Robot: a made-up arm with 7 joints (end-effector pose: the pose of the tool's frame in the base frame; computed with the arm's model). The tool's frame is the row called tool.
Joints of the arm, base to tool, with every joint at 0 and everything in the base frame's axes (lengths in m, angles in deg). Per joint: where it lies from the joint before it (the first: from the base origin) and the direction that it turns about. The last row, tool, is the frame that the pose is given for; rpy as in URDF.
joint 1: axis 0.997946 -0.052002 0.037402 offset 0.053 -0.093 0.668
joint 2: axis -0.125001 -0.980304 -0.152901 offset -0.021 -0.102 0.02
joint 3: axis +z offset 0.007 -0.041 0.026
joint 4: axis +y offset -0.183 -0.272 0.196
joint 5: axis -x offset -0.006 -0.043 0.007
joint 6: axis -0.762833 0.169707 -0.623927 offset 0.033 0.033 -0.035
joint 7: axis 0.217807 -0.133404 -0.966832 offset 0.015 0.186 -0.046
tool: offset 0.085 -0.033 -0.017 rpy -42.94 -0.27 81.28
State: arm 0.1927 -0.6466 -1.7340 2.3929 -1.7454 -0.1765 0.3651
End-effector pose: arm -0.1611 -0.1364 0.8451 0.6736 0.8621 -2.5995
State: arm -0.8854 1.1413 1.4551 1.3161 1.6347 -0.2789 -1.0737
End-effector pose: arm 0.0117 -0.1884 1.3863 -0.0001 -2.4222 -0.1160
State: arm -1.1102 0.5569 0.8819 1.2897 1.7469 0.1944 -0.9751
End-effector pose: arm 0.1153 -0.2713 1.3903 -0.0390 -2.0788 -0.2978
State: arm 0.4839 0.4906 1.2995 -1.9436 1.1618 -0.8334 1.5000
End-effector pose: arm 0.1520 -0.4934 0.8891 0.3436 -2.6886 -0.6041
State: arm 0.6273 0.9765 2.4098 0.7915 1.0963 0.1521 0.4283
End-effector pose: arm 0.2530 -0.3485 0.9367 2.1556 0.4818 -1.0388
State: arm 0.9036 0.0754 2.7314 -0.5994 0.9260 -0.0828 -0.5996
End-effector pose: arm 0.0737 -0.1198 0.8161 0.9956 1.7488 -0.4171
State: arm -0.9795 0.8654 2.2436 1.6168 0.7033 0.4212 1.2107
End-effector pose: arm 0.2349 0.1875 1.1175 1.2584 -0.3173 -0.9788
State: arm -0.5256 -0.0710 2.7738 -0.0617 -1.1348 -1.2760 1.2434
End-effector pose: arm 0.3782 0.0834 0.9516 1.6533 1.9159 1.1171
